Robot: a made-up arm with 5 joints.
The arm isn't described. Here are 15 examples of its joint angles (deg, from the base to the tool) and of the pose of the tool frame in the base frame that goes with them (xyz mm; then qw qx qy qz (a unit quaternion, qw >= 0)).
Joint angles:
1: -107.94 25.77 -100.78 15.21 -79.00
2: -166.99 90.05 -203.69 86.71 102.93
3: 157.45 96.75 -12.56 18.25 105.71
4: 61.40 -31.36 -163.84 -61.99 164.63
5: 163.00 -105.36 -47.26 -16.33 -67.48
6: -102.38 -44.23 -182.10 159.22 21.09
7: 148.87 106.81 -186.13 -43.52 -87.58
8: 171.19 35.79 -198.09 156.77 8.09
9: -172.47 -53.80 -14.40 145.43 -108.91
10: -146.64 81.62 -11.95 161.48 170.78
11: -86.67 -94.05 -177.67 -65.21 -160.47
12: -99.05 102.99 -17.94 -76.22 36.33
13: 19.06 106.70 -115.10 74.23 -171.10
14: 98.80 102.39 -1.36 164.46 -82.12
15: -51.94 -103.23 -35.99 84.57 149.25
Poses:
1: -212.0 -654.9 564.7 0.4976 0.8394 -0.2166 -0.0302
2: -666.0 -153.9 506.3 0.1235 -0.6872 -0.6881 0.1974
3: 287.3 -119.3 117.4 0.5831 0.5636 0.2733 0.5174
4: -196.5 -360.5 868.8 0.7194 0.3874 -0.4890 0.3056
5: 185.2 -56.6 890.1 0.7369 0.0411 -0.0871 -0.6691
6: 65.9 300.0 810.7 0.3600 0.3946 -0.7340 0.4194
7: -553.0 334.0 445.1 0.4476 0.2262 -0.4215 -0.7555
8: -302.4 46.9 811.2 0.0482 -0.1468 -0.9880 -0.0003
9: -137.8 -18.2 353.6 0.3954 -0.6642 0.4115 -0.4829
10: 62.8 41.4 311.8 0.1886 0.4022 0.1567 -0.8821
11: -32.7 561.5 150.1 0.1666 -0.7835 -0.5883 -0.1106
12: 15.2 95.5 29.5 0.0401 -0.3785 0.9224 0.0657
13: 250.1 86.4 -235.1 0.5273 0.0743 -0.8362 0.1313
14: 11.4 -73.6 390.8 0.1065 0.0054 -0.6787 -0.7266
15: 78.3 -100.0 728.4 0.3446 0.1633 0.8733 -0.3032
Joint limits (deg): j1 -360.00..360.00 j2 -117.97..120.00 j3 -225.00..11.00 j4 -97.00..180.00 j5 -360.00..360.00
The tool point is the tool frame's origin. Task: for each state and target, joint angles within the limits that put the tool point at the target. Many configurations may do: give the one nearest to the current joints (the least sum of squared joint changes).
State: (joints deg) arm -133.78 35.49 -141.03 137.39 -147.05
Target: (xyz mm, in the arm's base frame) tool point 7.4 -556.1 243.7
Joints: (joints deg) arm -89.24 61.57 -131.63 125.64 -147.05
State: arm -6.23 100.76 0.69 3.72 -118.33
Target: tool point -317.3 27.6 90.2
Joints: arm -4.97 105.90 -17.17 3.53 -118.33
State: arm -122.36 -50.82 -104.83 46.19 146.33
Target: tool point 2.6 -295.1 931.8
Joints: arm -89.50 -41.12 -85.94 54.24 146.33
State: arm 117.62 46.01 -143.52 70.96 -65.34
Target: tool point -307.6 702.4 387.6
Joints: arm 113.65 68.43 -148.32 46.98 -65.34
